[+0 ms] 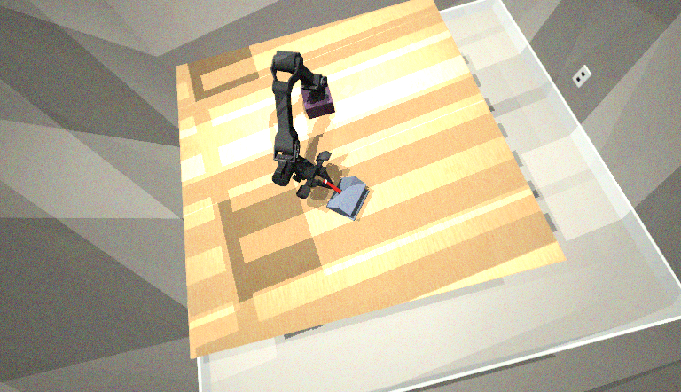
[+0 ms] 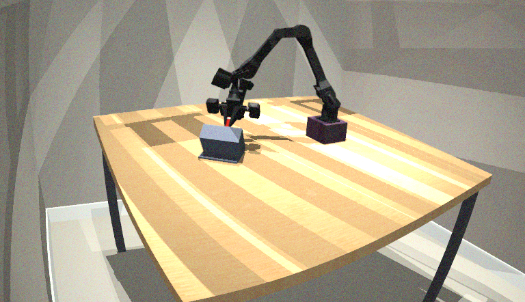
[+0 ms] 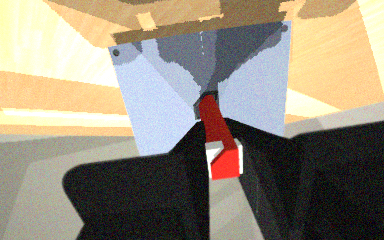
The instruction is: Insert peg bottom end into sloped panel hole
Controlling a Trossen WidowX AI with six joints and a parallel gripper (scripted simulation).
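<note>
My gripper tip is 40 mm short of the grey-blue sloped panel, 30 mm to the right of it and 40 mm above it. From my gripper tip the other things lie so: thin red peg (10 mm behind, 10 mm to the right, 10 mm above).
</note>
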